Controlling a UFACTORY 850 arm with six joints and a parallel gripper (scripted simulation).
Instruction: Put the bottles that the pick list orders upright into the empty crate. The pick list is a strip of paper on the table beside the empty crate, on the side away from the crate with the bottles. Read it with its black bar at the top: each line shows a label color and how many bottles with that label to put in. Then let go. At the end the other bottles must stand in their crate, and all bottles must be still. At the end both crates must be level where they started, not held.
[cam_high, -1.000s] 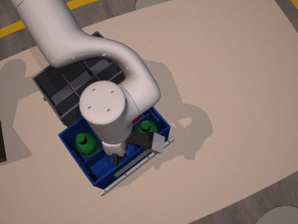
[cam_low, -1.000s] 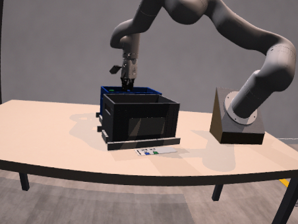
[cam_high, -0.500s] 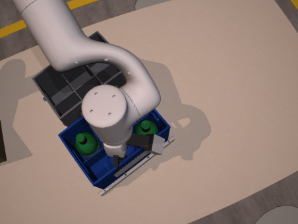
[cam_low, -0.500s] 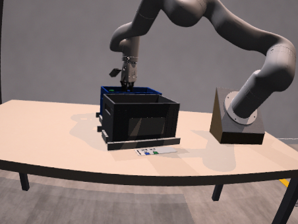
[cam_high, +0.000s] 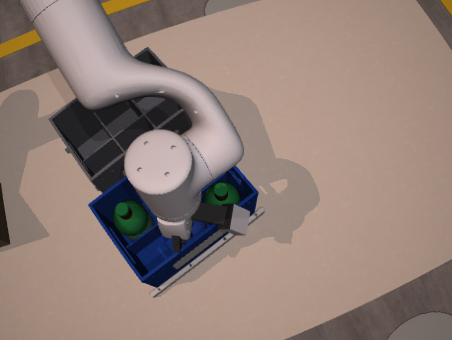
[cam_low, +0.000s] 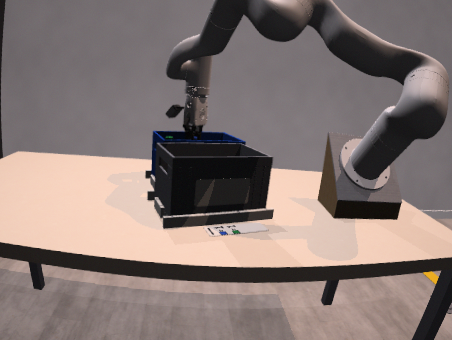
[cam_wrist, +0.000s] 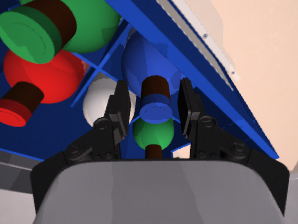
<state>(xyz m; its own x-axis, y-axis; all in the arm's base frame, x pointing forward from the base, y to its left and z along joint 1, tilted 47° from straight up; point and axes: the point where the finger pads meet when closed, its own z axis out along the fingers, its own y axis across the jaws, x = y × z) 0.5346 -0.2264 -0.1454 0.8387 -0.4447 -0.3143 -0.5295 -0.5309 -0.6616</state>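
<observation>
Now: the blue-label bottle 7 cm below my hand. Also, from my hand: white bottle (2 cm behind, 9 cm to the left, 7 cm below); then blue crate (1 cm behind, 4 cm to the left, 7 cm below); then green-label bottle (8 cm ahead, 2 cm to the left, 7 cm below).
</observation>
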